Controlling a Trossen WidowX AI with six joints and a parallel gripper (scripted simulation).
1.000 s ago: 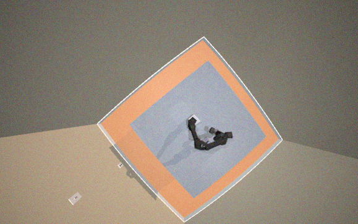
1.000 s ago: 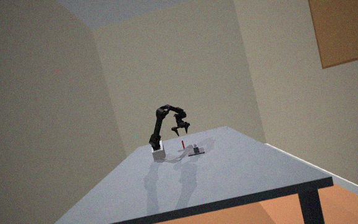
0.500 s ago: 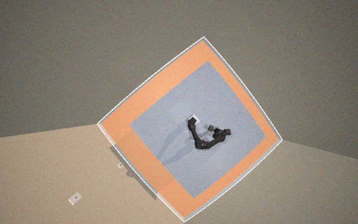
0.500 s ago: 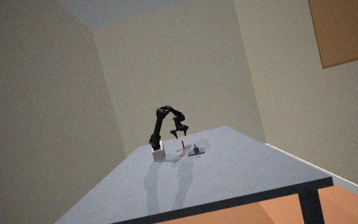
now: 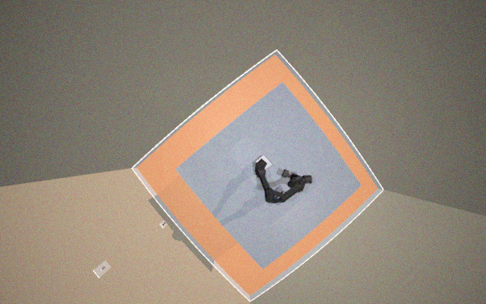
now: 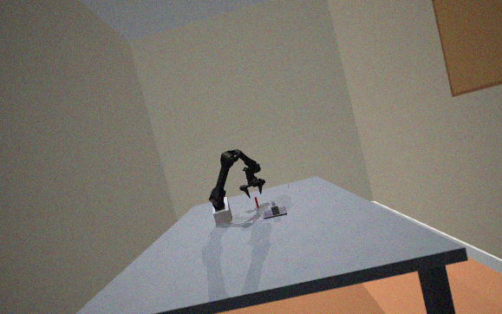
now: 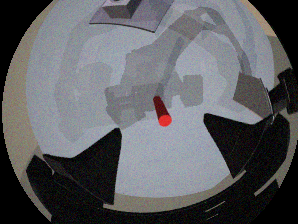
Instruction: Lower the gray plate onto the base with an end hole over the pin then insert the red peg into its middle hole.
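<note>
My gripper tip is now 5 cm above the red peg. Also, from my gripper tip: square base (18 cm to the right, 8 cm below, 8 cm ahead); gray plate (20 cm to the right, 8 cm ahead, 4 cm below).
</note>
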